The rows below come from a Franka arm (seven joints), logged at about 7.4 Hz.
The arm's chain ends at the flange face. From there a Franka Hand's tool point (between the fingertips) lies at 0.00 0.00 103.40 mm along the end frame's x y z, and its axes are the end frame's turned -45 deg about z.
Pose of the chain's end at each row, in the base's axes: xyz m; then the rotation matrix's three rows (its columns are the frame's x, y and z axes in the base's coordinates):
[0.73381 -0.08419 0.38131], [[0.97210 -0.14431 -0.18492], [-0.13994 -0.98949 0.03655], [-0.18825 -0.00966 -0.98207]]
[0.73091 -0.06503 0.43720], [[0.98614 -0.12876 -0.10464], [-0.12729 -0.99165 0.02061], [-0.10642 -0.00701 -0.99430]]
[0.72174 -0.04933 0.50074], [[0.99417 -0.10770 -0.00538], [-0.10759 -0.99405 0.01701], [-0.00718 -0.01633 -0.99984]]
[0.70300 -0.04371 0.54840], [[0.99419 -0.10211 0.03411], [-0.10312 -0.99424 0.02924], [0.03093 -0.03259 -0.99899]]
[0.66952 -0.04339 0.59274], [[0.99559 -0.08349 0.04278], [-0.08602 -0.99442 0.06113], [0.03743 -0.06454 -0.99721]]
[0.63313 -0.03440 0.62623], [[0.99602 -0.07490 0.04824], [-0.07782 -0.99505 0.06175], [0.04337 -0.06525 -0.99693]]
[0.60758 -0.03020 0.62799], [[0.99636 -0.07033 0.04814], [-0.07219 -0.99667 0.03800], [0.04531 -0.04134 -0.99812]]
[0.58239 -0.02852 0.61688], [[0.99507 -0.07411 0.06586], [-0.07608 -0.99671 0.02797], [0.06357 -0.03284 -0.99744]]
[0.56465 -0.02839 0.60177], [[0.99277 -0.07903 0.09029], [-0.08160 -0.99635 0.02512], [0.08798 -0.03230 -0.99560]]
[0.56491 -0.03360 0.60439], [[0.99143 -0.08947 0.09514], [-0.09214 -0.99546 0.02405], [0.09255 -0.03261 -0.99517]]
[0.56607 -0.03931 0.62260], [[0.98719 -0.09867 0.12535], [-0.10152 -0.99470 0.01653], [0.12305 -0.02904 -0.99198]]
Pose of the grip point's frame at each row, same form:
[0.71469 -0.08041 0.27976], [[0.78942 0.58534 -0.18492], [0.60072 -0.79863 0.03655], [-0.12628 -0.13994 -0.98207]]
[0.72009 -0.06290 0.33439], [[0.78835 0.60626 -0.10464], [0.61119 -0.79121 0.02061], [-0.07029 -0.08021 -0.99430]]
[0.72118 -0.04757 0.39736], [[0.77914 0.62683 -0.00538], [0.62682 -0.77898 0.01701], [0.00647 -0.01662 -0.99984]]
[0.70653 -0.04069 0.44510], [[0.77520 0.63080 0.03411], [0.63012 -0.77595 0.02924], [0.04492 -0.00117 -0.99899]]
[0.67394 -0.03707 0.48963], [[0.76302 0.64495 0.04278], [0.64234 -0.76399 0.06113], [0.07210 -0.01917 -0.99721]]
[0.63812 -0.02802 0.52315], [[0.75725 0.65133 0.04824], [0.64858 -0.75863 0.06175], [0.07681 -0.01547 -0.99693]]
[0.61256 -0.02627 0.52478], [[0.75426 0.65480 0.04814], [0.65371 -0.75580 0.03800], [0.06127 0.00281 -0.99812]]
[0.58920 -0.02563 0.51374], [[0.75602 0.65122 0.06586], [0.65098 -0.75858 0.02797], [0.06817 0.02173 -0.99744]]
[0.57399 -0.02579 0.49882], [[0.75788 0.64611 0.09029], [0.64683 -0.76223 0.02512], [0.08505 0.03937 -0.99560]]
[0.57475 -0.03111 0.50149], [[0.76431 0.63778 0.09514], [0.63874 -0.76905 0.02405], [0.08850 0.04238 -0.99517]]
[0.57903 -0.03760 0.52003], [[0.76782 0.62828 0.12535], [0.63157 -0.77514 0.01653], [0.10754 0.06648 -0.99198]]

